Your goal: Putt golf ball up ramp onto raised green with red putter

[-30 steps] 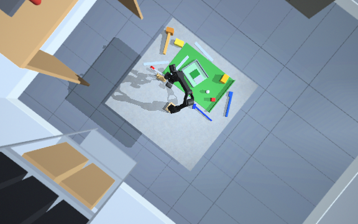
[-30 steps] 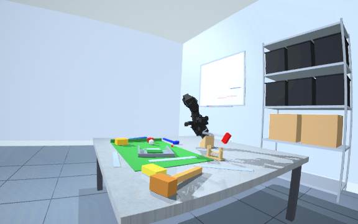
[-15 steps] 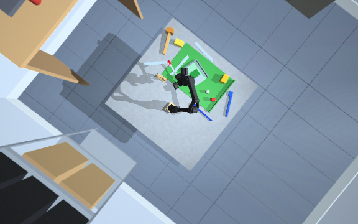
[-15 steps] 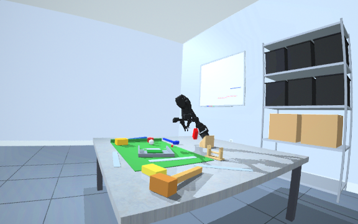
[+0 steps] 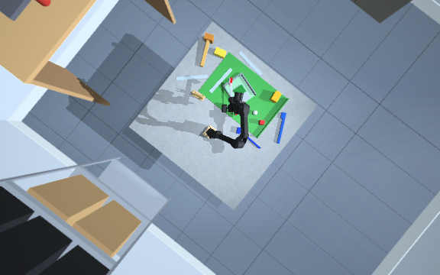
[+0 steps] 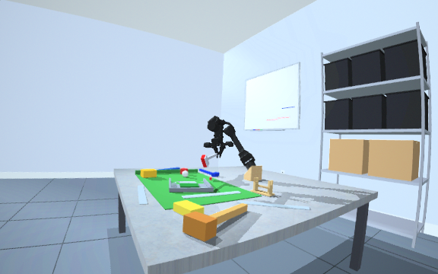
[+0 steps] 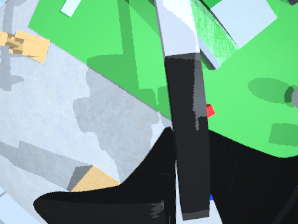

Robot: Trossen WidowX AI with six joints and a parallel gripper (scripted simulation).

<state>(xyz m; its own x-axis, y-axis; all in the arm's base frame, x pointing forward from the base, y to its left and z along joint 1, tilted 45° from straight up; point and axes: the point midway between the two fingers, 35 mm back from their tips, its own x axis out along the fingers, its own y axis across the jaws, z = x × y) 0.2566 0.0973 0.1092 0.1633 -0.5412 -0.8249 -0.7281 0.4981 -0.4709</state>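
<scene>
Right now the red putter is 90 mm to the left of my gripper tip, 80 mm ahead of it and 20 mm above it. The rest, counted from my gripper tip: small red block 290 mm to the right, 140 mm ahead, 130 mm below; grey frame 210 mm ahead, 140 mm below, 100 mm to the left; white golf ball 180 mm to the right, 160 mm ahead, 130 mm below.
</scene>
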